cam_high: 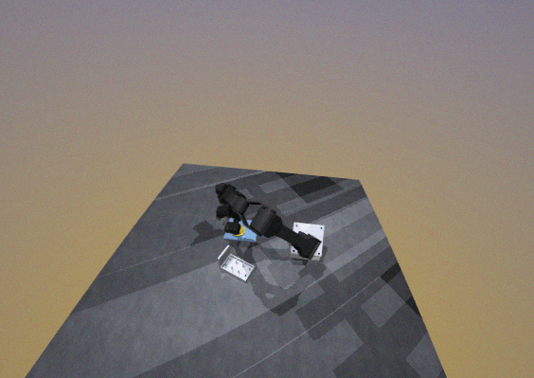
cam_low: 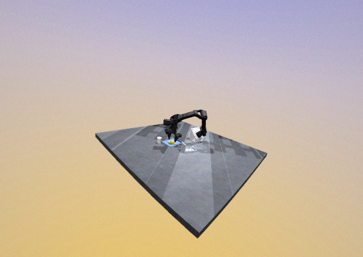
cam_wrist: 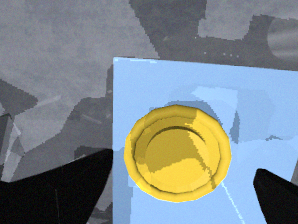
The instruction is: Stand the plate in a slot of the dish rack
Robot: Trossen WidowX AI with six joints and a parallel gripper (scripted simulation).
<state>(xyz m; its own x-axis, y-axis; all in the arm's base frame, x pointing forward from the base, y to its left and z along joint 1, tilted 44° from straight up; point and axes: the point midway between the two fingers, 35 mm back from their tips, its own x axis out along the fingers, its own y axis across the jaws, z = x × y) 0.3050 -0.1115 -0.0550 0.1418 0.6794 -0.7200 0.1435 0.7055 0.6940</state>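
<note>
Now: the yellow plate 2 cm below my gripper tip. Round my gripper tip: light blue mat 2 cm behind, 1 cm to the right, 3 cm below; white cup 7 cm ahead, 10 cm to the right, 1 cm below; blue utensil 13 cm behind, 2 cm to the right, 3 cm below.
</note>
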